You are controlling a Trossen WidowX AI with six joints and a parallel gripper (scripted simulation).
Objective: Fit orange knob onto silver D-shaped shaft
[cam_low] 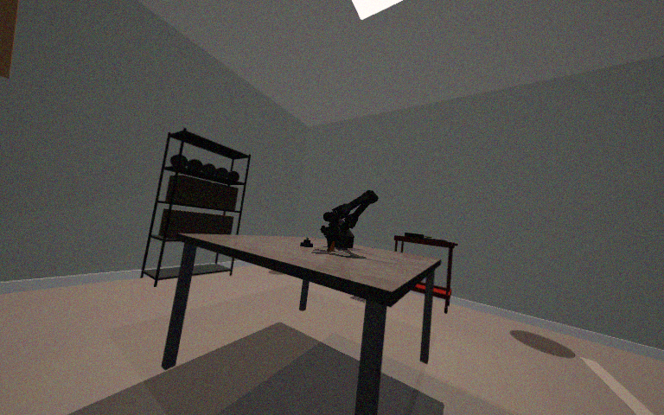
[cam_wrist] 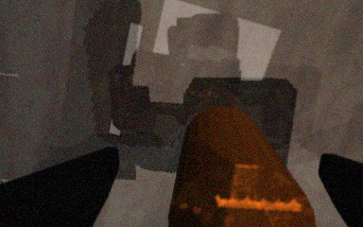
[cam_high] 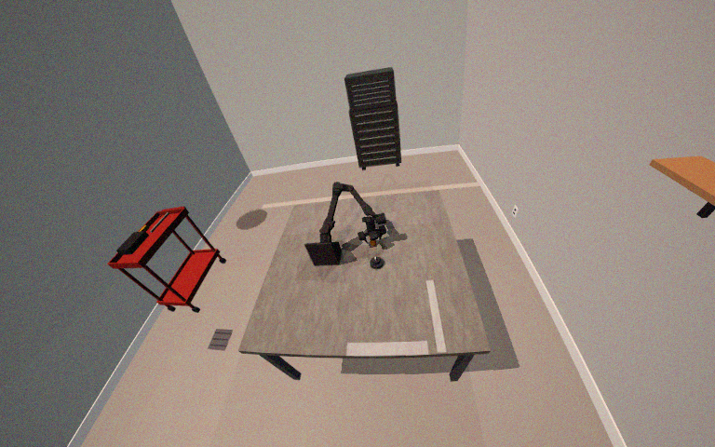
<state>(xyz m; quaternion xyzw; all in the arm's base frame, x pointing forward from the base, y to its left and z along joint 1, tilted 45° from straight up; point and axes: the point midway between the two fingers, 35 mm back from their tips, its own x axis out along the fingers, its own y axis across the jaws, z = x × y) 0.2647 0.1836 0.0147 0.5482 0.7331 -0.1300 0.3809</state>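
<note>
The orange knob is 2 cm above my gripper tip. The rest, counted from my gripper tip: dark round pedestal 5 cm ahead, 18 cm to the right, 1 cm above.
</note>
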